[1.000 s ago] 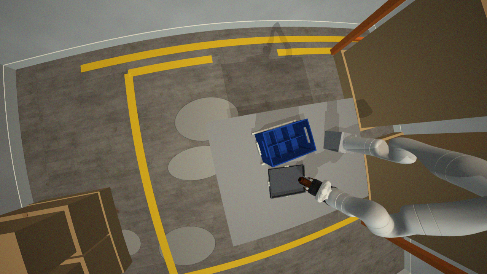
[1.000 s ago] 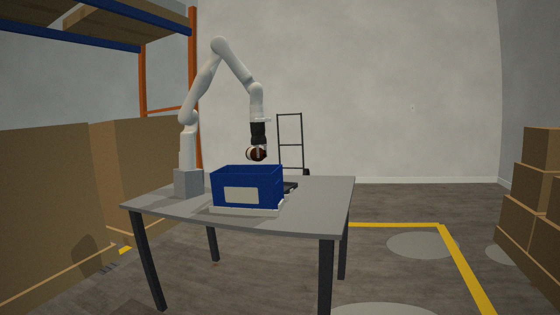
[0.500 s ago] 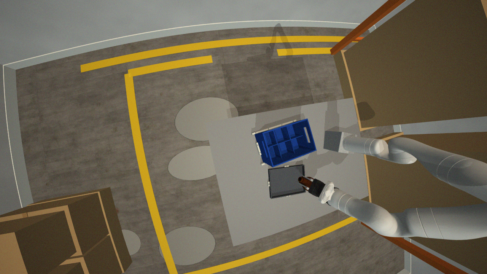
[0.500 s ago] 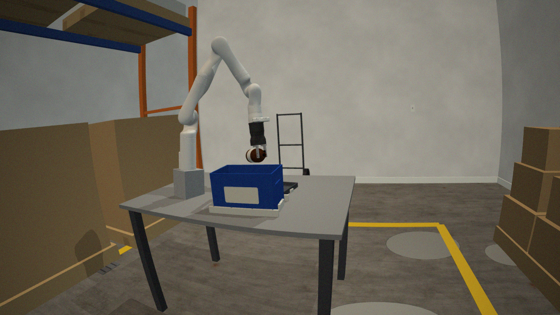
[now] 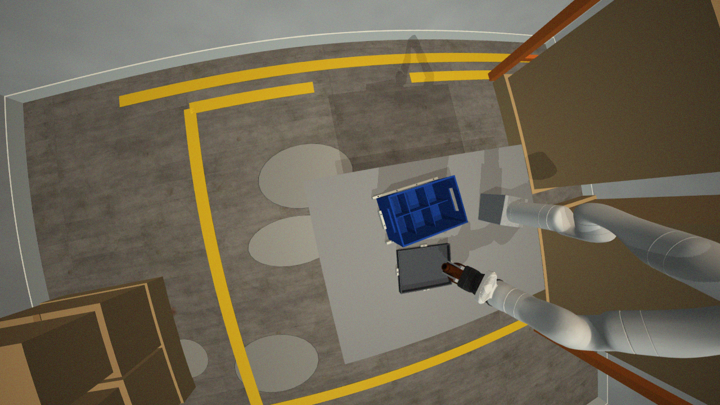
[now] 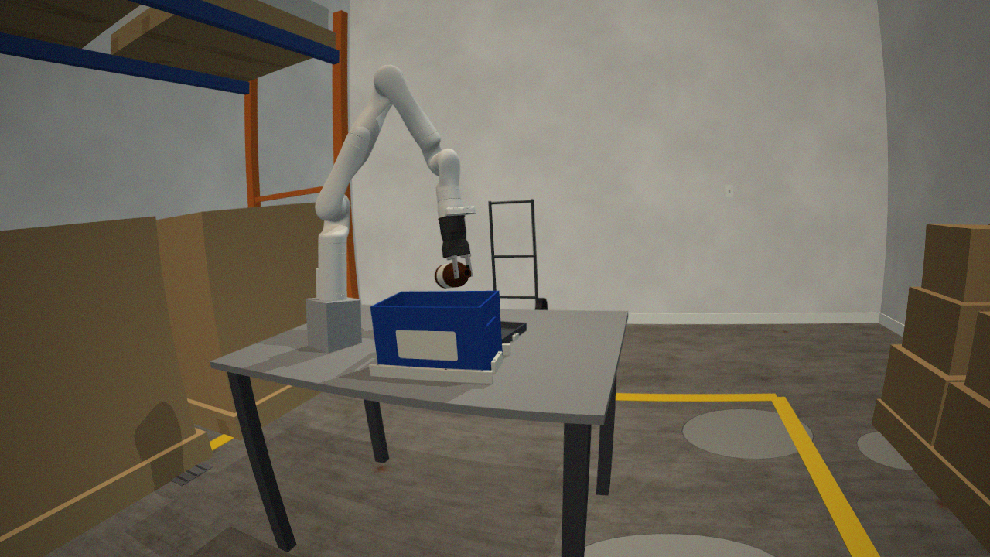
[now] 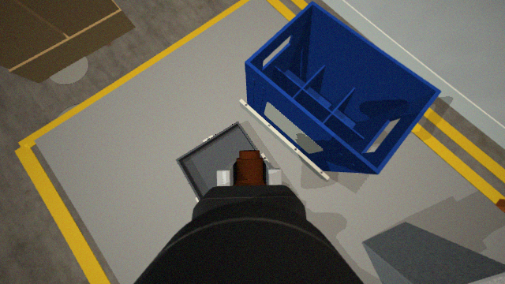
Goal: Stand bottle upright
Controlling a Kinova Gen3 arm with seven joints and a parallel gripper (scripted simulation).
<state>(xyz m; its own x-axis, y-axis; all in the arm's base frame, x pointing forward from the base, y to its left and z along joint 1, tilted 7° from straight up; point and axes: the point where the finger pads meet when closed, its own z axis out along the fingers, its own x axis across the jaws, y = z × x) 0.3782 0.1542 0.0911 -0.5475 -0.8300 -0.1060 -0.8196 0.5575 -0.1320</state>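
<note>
The brown bottle lies 4 cm behind my hand, 3 cm to the left of it and 1 cm below it. Round my hand: dark grey tray: 5 cm to the left, 19 cm below; blue crate: 4 cm ahead, 21 cm to the right, 12 cm below.
</note>
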